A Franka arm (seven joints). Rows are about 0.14 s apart.
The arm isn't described. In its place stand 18 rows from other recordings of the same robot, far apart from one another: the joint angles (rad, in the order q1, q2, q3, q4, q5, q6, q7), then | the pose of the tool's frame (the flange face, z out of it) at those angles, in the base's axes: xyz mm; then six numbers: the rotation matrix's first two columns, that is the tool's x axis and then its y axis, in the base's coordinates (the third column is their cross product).
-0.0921 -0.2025 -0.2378 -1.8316 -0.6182 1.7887 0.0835 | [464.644 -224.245 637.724 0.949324 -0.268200 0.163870 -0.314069 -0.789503 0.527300]
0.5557 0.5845 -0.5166 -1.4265 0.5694 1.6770 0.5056 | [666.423 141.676 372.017 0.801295 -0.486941 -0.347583 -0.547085 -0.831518 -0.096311]
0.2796 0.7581 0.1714 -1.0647 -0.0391 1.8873 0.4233 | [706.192 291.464 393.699 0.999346 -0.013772 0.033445 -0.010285 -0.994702 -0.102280]
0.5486 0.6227 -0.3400 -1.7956 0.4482 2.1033 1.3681 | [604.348 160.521 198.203 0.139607 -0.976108 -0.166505 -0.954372 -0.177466 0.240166]
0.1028 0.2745 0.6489 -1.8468 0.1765 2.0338 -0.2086 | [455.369 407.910 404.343 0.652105 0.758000 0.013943 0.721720 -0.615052 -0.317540]
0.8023 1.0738 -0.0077 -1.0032 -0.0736 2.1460 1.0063 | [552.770 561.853 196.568 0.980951 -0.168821 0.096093 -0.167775 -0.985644 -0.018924]
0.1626 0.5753 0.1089 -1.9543 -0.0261 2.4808 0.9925 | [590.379 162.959 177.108 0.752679 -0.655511 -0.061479 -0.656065 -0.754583 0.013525]
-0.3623 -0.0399 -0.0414 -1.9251 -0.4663 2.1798 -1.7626 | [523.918 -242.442 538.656 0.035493 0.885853 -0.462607 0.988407 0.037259 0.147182]
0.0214 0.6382 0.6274 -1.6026 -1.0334 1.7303 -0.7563 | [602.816 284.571 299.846 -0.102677 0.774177 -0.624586 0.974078 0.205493 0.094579]
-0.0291 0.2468 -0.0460 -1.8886 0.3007 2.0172 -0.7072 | [601.583 -26.634 369.036 0.886234 0.459983 0.054815 0.456812 -0.848161 -0.268226]
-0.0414 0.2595 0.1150 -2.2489 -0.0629 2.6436 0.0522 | [554.631 42.476 263.306 0.988203 0.068105 0.137174 0.068655 -0.997640 0.000720]
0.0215 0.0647 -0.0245 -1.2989 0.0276 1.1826 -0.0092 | [528.867 2.645 681.696 0.983597 0.016457 -0.179628 0.011779 -0.999564 -0.027077]
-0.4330 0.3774 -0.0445 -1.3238 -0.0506 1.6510 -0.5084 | [592.503 -306.504 517.356 0.996397 0.037525 -0.076057 0.040186 -0.998622 0.033764]
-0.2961 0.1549 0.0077 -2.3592 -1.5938 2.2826 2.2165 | [475.636 -165.610 259.852 0.263340 -0.469939 0.842502 -0.950317 -0.276630 0.142738]
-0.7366 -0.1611 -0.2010 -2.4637 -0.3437 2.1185 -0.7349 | [248.856 -363.555 341.705 0.954561 0.005627 -0.297962 0.014269 -0.999538 0.026838]
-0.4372 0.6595 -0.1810 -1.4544 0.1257 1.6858 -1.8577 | [560.522 -361.027 275.457 0.369803 0.922294 0.112340 0.870568 -0.301720 -0.388685]
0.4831 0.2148 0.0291 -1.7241 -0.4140 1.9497 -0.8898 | [560.382 282.820 462.058 0.049760 0.953230 -0.298122 0.975510 0.017646 0.219245]
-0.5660 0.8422 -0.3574 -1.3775 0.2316 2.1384 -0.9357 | [490.267 -541.280 227.453 0.997179 -0.009219 -0.074486 -0.007570 -0.999721 0.022393]
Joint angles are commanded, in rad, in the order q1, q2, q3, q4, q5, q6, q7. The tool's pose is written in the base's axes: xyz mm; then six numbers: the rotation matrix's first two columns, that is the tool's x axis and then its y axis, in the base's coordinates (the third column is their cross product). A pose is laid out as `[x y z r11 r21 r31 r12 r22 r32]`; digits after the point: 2 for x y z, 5 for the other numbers.
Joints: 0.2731 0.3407 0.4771 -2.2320 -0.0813 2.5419 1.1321
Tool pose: [399.06 376.24 235.29 0.93998 -0.32875 -0.09143 -0.33458 -0.94059 -0.05781]
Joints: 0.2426 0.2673 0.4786 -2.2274 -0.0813 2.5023 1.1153
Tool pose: [413.80 364.20 269.36 0.94009 -0.33796 -0.04493 -0.34042 -0.93772 -0.06927]
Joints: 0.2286 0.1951 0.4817 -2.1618 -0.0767 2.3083 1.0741
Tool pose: [423.66 358.81 314.47 0.94898 -0.31260 -0.04152 -0.31270 -0.94984 0.00428]
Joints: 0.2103 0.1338 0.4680 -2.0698 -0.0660 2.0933 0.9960
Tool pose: [438.76 344.27 366.34 0.95813 -0.28062 -0.05683 -0.27611 -0.95812 0.07594]
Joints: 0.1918 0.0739 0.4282 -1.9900 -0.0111 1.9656 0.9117
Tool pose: [457.62 321.77 421.49 0.95608 -0.28401 -0.07244 -0.28011 -0.95812 0.05946]
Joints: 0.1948 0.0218 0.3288 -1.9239 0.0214 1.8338 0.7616
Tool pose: [477.90 276.76 467.80 0.96487 -0.24351 -0.09865 -0.23885 -0.96939 0.05681]
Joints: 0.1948 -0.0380 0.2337 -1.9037 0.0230 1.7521 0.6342
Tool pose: [487.31 226.41 502.39 0.97215 -0.21198 -0.09997 -0.20709 -0.97665 0.05714]
